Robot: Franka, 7 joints.
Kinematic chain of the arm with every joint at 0, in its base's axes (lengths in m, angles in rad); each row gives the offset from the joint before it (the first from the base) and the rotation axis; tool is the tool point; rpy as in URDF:
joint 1: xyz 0 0 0.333 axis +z
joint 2: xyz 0 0 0 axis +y
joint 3: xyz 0 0 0.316 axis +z
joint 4: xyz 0.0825 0 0 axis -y
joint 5: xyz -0.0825 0 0.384 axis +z
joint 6: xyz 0 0 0 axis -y
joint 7: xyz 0.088 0 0 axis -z
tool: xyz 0 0 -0.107 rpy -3.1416 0 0
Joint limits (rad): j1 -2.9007..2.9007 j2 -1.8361..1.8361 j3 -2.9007..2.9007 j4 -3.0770..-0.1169 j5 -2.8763..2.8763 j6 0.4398..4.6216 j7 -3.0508..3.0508
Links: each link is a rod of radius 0.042 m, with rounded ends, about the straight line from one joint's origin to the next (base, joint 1, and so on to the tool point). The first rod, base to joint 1, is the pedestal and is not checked.
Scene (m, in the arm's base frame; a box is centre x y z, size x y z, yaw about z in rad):
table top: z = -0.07
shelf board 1: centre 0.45 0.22 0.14 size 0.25 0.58 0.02 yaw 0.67
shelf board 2: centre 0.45 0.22 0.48 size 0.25 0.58 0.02 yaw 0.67
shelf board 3: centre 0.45 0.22 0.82 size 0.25 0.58 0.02 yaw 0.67
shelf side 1: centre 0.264 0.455 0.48 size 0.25 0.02 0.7 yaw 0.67
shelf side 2: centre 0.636 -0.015 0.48 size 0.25 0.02 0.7 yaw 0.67
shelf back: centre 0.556 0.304 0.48 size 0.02 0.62 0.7 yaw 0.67
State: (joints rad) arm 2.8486 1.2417 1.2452 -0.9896 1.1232 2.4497 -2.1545
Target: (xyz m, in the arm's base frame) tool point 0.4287 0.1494 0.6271
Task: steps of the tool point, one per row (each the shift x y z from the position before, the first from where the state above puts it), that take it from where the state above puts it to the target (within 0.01 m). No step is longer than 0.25 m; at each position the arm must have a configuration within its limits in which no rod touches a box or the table.
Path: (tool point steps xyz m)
1: 0.0098 0.1112 0.1715
2: 0.0605 0.0790 0.1559
3: 0.0925 0.0333 0.1294
4: 0.1021 -0.0167 0.0942
5: 0.0896 -0.0615 0.0526
6: 0.0593 -0.0926 0.0080
7: -0.0008 0.2234 -0.0394
8: 0.1472 0.1785 -0.0451
9: 0.2241 0.0534 -0.0688
10: 0.1984 -0.0797 -0.1035
11: 0.0967 -0.1529 -0.1347
12: 0.0697 0.0505 0.0059
13: 0.0647 0.0560 -0.0059

